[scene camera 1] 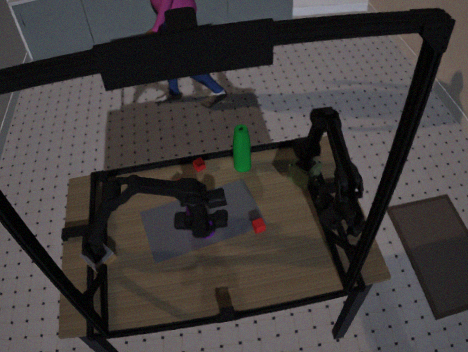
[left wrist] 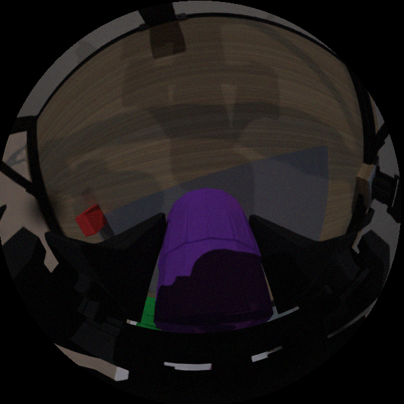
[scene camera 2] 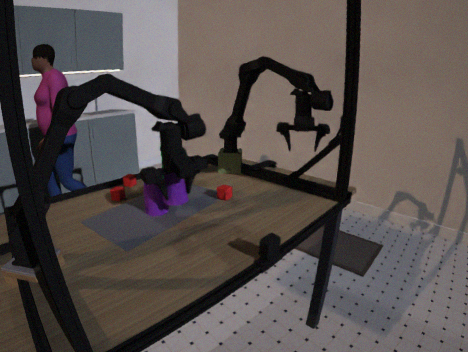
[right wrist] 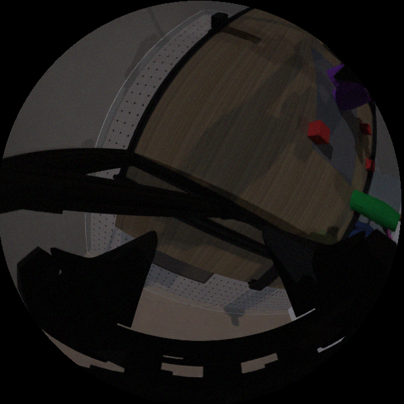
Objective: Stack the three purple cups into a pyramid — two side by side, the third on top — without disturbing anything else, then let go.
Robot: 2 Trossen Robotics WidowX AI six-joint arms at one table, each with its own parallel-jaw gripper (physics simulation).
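Where they show: left gripper, between the fingertips: (scene camera 2: 177, 196); right gripper, between the fingertips: (scene camera 2: 302, 151); left arm's base, origin of its link: (scene camera 1: 96, 253) (scene camera 2: 31, 258); right arm's base, origin of its link: (scene camera 1: 305, 163) (scene camera 2: 230, 151).
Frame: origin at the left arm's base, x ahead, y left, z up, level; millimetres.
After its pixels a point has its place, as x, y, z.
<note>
My left gripper (scene camera 1: 201, 220) (scene camera 2: 175, 186) @(321, -278, 30) (left wrist: 208, 219) is shut on a purple cup (scene camera 2: 176, 191) @(303, -280, 53) (left wrist: 207, 225), which it holds upright, low over the grey mat (scene camera 1: 165, 245) @(209, -163, -41) (scene camera 2: 122, 232) @(216, -135, -41). Whether its rim touches the mat is unclear. Another purple cup (scene camera 2: 155, 201) @(331, -203, 7) stands on the mat close to its left in scene camera 2. The right wrist view also shows a purple cup (right wrist: 351, 95), partly hidden, but not clearly which one. A third cup cannot be told apart. My right gripper (scene camera 1: 341, 225) @(572, -677, 109) (scene camera 2: 303, 150) @(572, -677, 109) (right wrist: 210, 234) is open and empty, high above the table's right side.
A red cube (scene camera 1: 258, 225) @(477, -406, -1) (scene camera 2: 225, 192) @(462, -405, -11) (left wrist: 91, 220) (right wrist: 318, 132) lies by the mat's right edge. Two more red cubes (scene camera 2: 117, 194) @(425, -27, -15) (scene camera 2: 129, 180) @(563, -15, -12) lie behind the mat. A green bottle (scene camera 1: 241, 150) @(677, -172, 93) (right wrist: 374, 209) stands near the back edge. A dark frame surrounds the table.
</note>
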